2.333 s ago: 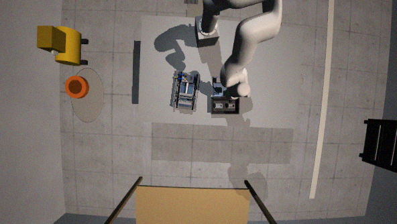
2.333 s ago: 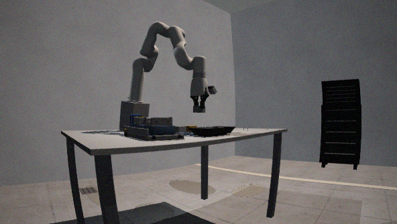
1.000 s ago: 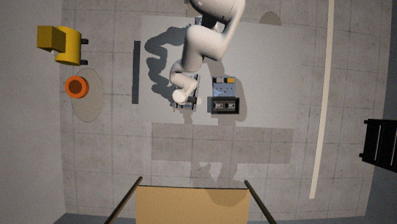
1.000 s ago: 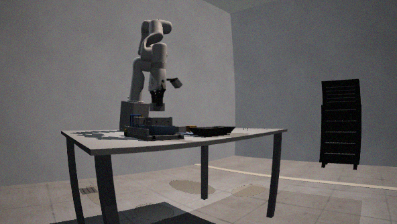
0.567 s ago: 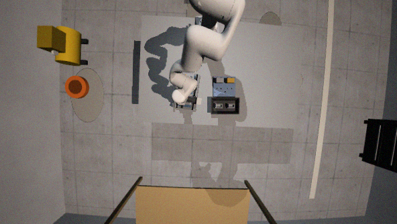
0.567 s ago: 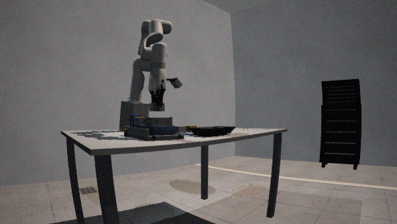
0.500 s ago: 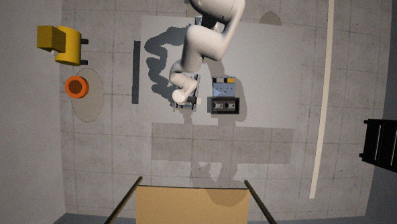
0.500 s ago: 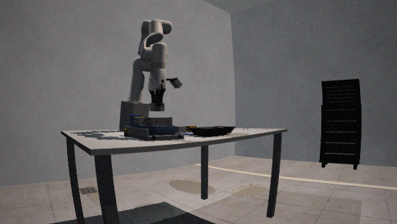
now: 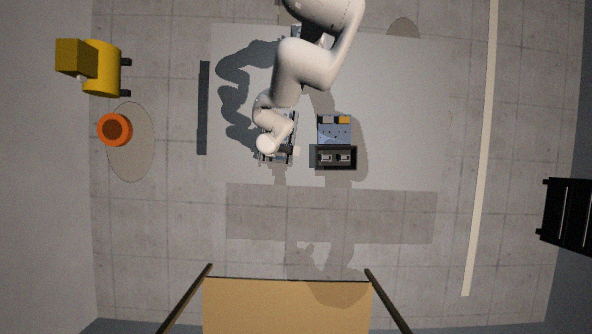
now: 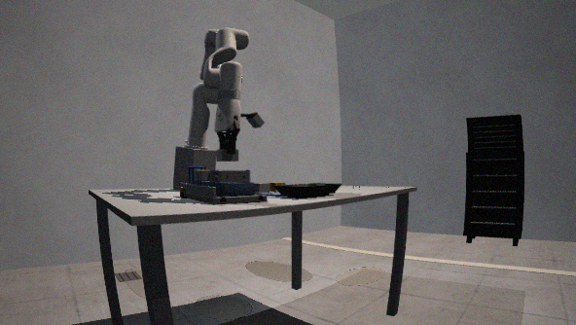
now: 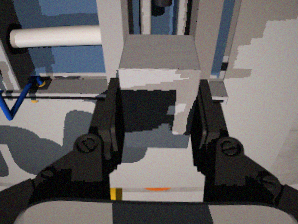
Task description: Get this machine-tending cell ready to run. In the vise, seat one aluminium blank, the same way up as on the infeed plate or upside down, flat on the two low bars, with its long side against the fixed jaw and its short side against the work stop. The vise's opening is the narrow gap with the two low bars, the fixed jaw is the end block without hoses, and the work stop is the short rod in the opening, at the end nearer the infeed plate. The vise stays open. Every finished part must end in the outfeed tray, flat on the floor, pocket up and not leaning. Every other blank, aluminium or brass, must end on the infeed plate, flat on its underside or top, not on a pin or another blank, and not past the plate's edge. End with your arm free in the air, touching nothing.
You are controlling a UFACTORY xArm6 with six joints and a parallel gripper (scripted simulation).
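Right now my hand is 10 mm short of the dark work stop rod, 50 mm to the right of it and 80 mm above it. The rest, counted from my hand: brass blank (120 mm behind, 390 mm to the left, 140 mm below).
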